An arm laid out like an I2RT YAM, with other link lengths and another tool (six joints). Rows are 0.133 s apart.
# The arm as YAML. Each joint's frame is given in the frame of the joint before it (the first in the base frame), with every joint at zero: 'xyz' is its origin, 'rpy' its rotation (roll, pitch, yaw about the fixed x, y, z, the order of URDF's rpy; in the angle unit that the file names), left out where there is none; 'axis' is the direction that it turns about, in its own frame. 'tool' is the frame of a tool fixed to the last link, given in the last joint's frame.
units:
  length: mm
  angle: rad
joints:
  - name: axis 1
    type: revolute
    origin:
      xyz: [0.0, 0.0, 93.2]
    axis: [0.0, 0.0, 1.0]
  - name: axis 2
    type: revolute
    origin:
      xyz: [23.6, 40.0, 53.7]
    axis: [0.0, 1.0, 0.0]
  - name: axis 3
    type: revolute
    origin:
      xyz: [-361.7, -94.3, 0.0]
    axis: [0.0, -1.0, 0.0]
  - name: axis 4
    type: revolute
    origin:
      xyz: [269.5, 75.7, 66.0]
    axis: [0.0, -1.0, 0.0]
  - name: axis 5
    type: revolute
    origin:
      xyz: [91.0, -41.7, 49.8]
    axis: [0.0, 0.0, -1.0]
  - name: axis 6
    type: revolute
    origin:
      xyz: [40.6, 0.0, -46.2]
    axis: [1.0, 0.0, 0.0]
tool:
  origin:
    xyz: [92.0, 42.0, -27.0]
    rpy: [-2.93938, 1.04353, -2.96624]
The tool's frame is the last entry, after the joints.
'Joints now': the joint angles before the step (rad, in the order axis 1, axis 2, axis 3, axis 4, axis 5, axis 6). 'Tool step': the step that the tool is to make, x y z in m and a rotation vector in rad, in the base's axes. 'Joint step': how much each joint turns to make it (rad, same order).
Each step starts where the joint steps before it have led.
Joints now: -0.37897 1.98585 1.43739 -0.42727 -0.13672 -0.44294
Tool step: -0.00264 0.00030 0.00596 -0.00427 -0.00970 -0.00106
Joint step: -0.00126 -0.01669 -0.00680 0.00064 0.00019 -0.00038
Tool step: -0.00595 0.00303 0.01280 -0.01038 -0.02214 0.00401
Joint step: 0.00133 -0.03861 -0.01831 0.00370 -0.00038 -0.00305
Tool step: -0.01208 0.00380 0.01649 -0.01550 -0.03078 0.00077
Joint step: -0.00128 -0.06131 -0.03880 0.01135 0.00115 -0.00347
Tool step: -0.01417 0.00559 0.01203 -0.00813 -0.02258 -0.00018
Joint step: -0.00037 -0.05981 -0.04606 0.01028 -0.00077 0.00037
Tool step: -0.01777 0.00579 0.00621 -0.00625 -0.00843 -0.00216
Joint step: -0.00187 -0.05894 -0.05597 0.00698 0.00223 -0.00149
